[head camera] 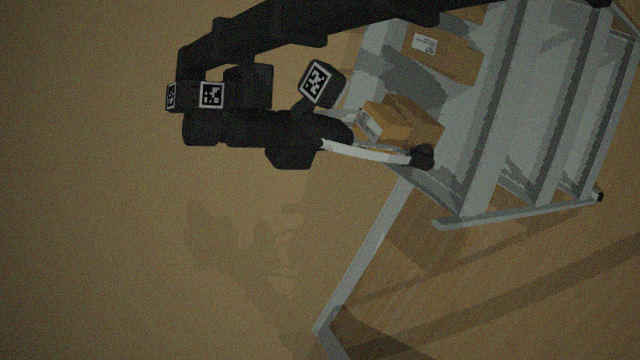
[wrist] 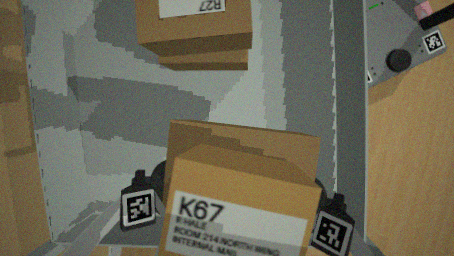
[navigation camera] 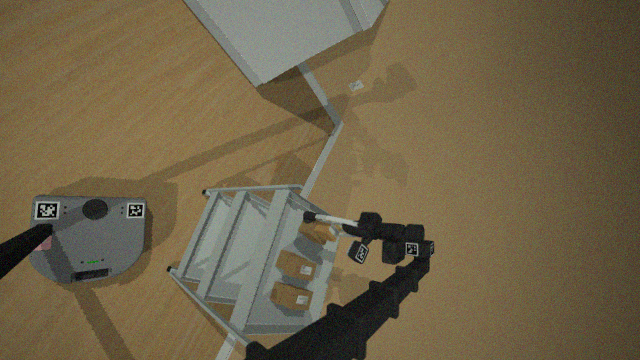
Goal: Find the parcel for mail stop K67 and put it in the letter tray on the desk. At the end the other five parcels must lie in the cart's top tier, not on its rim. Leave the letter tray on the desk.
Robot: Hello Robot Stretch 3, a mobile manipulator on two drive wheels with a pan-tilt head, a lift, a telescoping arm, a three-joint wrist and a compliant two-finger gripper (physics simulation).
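Places are measured from the robot's base along level axes (x ahead, y left, z up), in millimetres.
Pixels of known places: gripper, fingertip midpoint: (head camera: 409,138); robot's base, link origin: (navigation camera: 95,208).
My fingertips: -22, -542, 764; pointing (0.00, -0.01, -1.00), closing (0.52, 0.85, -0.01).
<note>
Ahead of a thing's pixels: the offset from my fingertips to its top centre, as dx, dy, dz. "*": to the spot under its first point.
The K67 parcel (head camera: 387,122) (navigation camera: 316,233) (wrist: 245,172) is a brown stepped box with a white label readable in the wrist view. My gripper (head camera: 400,131) (navigation camera: 322,227) (wrist: 236,186) is shut on it, one finger at each side; the fingertips are partly hidden behind it. The parcel is over the near-wall end of the cart's top tier (head camera: 492,110) (navigation camera: 261,265) (wrist: 350,125); its clearance is hard to tell. The R27 parcel {-146, +31, -1} (head camera: 445,57) (navigation camera: 296,266) (wrist: 195,30) lies in the tier beside it. Another labelled parcel {-238, +48, -1} (navigation camera: 291,296) lies beyond. The letter tray does not show.
My arm (head camera: 320,22) (navigation camera: 325,325) reaches across the cart's end. My base (navigation camera: 115,240) (wrist: 382,35) stands on the wood floor beside the cart. A pale grey furniture top (navigation camera: 280,40) is at the top of the navigation view. A pale skirting strip {* +450, -901, -714} (head camera: 362,260) (navigation camera: 320,165) runs along the wall.
</note>
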